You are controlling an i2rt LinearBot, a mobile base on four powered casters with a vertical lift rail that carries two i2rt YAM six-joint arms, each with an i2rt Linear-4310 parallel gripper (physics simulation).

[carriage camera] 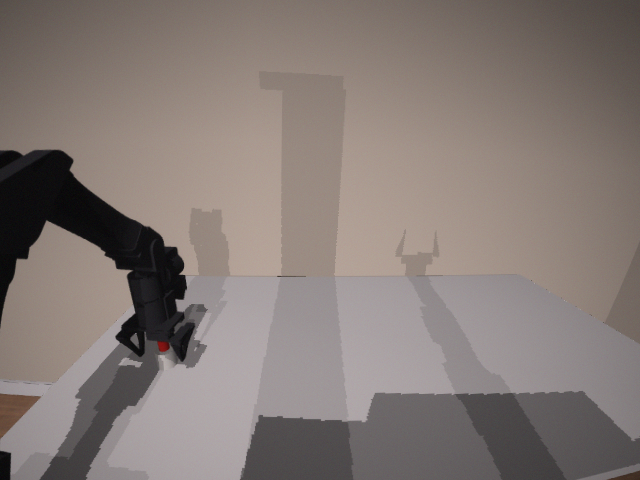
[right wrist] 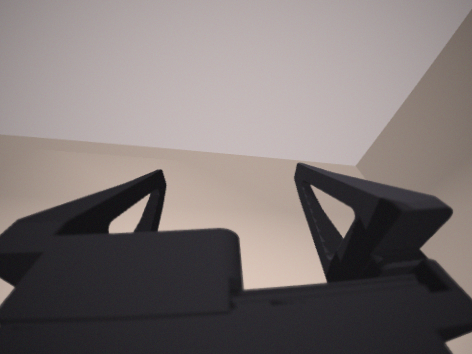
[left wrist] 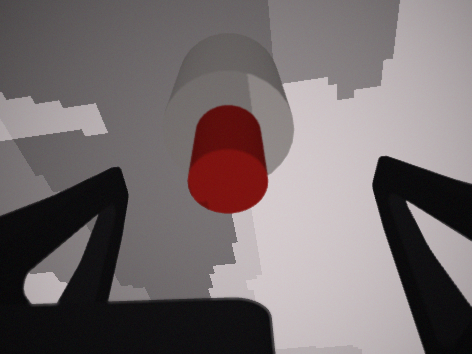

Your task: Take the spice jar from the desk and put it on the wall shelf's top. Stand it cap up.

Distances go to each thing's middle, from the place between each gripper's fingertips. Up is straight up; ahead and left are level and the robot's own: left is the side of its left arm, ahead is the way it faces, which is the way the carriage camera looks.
Now: right hand 66 cm to the right of the spice jar (left wrist: 228, 125), 45 cm above it and 34 cm short of it.
The spice jar is 20 mm ahead of my left hand and 10 mm to the left of it.
